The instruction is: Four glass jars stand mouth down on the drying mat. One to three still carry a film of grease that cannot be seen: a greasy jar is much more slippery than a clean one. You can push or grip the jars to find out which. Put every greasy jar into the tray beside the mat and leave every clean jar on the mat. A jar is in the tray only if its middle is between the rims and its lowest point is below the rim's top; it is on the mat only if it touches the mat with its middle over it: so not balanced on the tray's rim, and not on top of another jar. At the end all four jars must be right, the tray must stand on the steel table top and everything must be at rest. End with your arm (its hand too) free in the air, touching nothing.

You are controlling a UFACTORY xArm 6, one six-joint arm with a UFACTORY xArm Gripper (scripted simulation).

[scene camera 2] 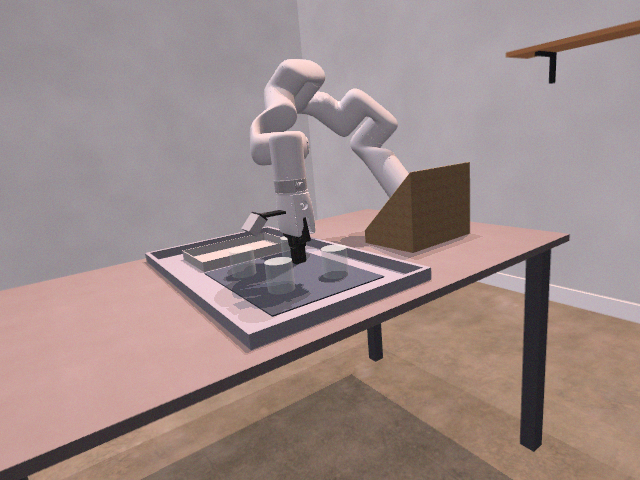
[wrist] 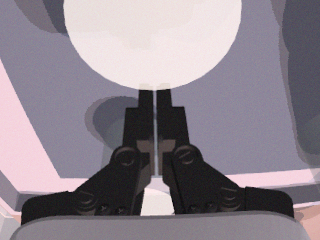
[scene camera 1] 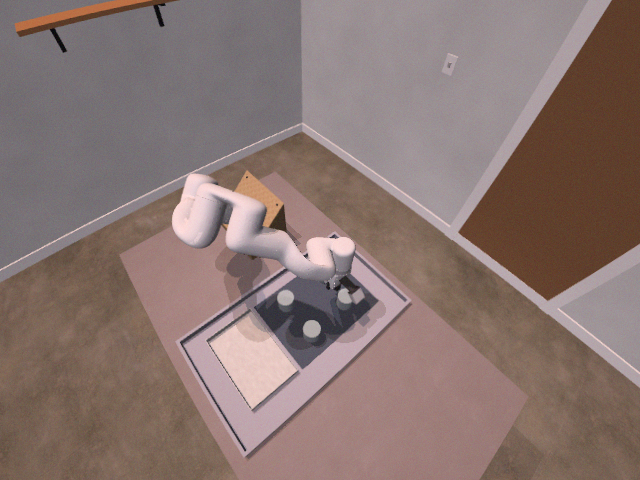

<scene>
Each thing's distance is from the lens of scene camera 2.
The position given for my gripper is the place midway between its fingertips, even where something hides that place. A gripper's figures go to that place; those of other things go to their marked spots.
my gripper [scene camera 2: 299, 262]: 98 cm
jar [scene camera 2: 279, 271]: 92 cm
jar [scene camera 2: 334, 257]: 98 cm
jar [scene camera 2: 242, 260]: 108 cm
</scene>
